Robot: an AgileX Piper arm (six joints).
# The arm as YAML. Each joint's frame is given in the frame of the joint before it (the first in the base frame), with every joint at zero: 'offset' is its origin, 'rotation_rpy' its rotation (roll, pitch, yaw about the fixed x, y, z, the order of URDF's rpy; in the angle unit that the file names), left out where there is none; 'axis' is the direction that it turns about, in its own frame. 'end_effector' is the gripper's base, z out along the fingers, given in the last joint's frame.
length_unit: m
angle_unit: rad
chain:
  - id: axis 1
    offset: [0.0, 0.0, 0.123]
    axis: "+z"
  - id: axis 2
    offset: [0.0, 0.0, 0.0]
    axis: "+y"
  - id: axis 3
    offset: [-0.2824, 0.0, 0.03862]
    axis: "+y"
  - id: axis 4
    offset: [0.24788, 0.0, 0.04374]
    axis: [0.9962, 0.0, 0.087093]
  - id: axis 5
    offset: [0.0, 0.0, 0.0]
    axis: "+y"
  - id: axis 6
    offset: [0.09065, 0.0, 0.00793]
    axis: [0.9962, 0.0, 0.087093]
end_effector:
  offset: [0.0, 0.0, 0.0]
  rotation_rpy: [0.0, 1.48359, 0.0]
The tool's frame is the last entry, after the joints.
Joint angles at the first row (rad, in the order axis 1, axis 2, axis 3, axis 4, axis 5, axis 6):
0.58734 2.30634 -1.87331 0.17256 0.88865 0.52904
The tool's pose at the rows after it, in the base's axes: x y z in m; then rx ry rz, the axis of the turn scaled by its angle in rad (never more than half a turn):
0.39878 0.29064 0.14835 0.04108 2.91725 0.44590
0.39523 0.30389 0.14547 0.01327 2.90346 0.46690
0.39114 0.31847 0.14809 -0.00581 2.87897 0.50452
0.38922 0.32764 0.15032 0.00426 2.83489 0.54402
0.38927 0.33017 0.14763 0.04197 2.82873 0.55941
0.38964 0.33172 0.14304 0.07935 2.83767 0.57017
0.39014 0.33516 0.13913 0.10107 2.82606 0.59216
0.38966 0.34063 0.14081 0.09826 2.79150 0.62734
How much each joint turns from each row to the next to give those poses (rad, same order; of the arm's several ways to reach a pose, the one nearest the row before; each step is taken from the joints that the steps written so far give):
0.01803 0.01942 -0.00168 0.00000 -0.00706 0.01647
0.02588 0.01823 -0.02063 0.00290 -0.01741 0.00407
0.02764 0.01086 -0.02696 0.00654 -0.01772 0.01065
0.01789 -0.00002 -0.00183 -0.00184 -0.04955 0.02164
0.00400 0.00667 -0.00005 0.00175 -0.01810 0.02764
0.00087 0.01194 -0.00449 0.00914 -0.00375 0.02113
0.00421 0.01084 -0.00209 0.00835 -0.02534 0.01199
0.00905 0.00001 -0.00002 0.00671 -0.03969 -0.00001

